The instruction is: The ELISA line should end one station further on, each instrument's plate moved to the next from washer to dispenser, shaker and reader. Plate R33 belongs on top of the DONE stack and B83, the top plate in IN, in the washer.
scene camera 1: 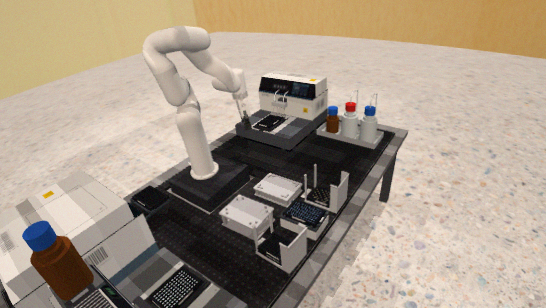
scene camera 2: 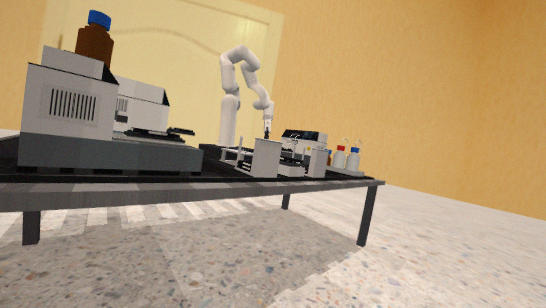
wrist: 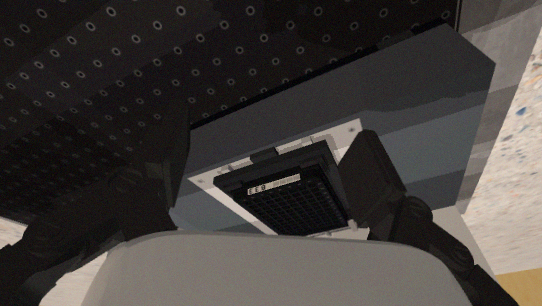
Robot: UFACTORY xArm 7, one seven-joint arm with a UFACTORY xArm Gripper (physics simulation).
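Pixels of known places: gripper, fingertip midpoint: (scene camera 1: 246,125) (wrist: 274,136); arm's base, link origin: (scene camera 1: 204,170) (scene camera 2: 226,146).
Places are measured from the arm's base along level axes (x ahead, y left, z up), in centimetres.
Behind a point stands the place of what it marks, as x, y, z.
My gripper (scene camera 1: 246,123) {0.0, 33.4, 6.8} (scene camera 2: 267,134) {0.0, 33.4, 6.8} (wrist: 274,136) {0.0, 33.4, 6.8} is open and empty, low at the washer (scene camera 1: 295,102) {13.0, 61.8, 10.6} (scene camera 2: 306,138) {15.2, 62.2, 14.6}. A black plate (scene camera 1: 270,123) {7.3, 44.0, 4.6} (wrist: 300,202) {3.4, 45.3, 4.3} lies on the washer's pale carrier (wrist: 350,129) {-3.5, 40.7, 1.8}. In the wrist view it shows beyond and between my spread fingers, nearer the right one; its small label is too blurred to read surely. More plates show in scene camera 1: a black plate (scene camera 1: 150,198) {0.2, -28.9, 5.8} at the left instrument, a plate (scene camera 1: 180,288) {36.9, -49.1, 3.8} in front, and a plate (scene camera 1: 305,213) {51.8, -4.8, 1.0} between two racks (scene camera 1: 296,244) {56.8, -20.6, 4.0} (scene camera 1: 340,190) {59.1, 9.1, 3.7}. Which rack is IN or DONE cannot be read.
Two pale raised platforms (scene camera 1: 277,187) {33.5, 6.6, -2.1} (scene camera 1: 246,212) {32.5, -13.1, 0.2} stand beside the racks. A bottle tray (scene camera 1: 371,144) {57.5, 58.1, -3.5} with three bottles is right of the washer. A large brown bottle (scene camera 1: 60,270) {28.1, -67.8, 26.5} (scene camera 2: 95,45) {28.2, -66.8, 25.1} stands by a white instrument (scene camera 1: 65,220) {4.7, -58.0, 21.1} at the near left. Thin tubes (scene camera 1: 282,95) hang at the washer's front.
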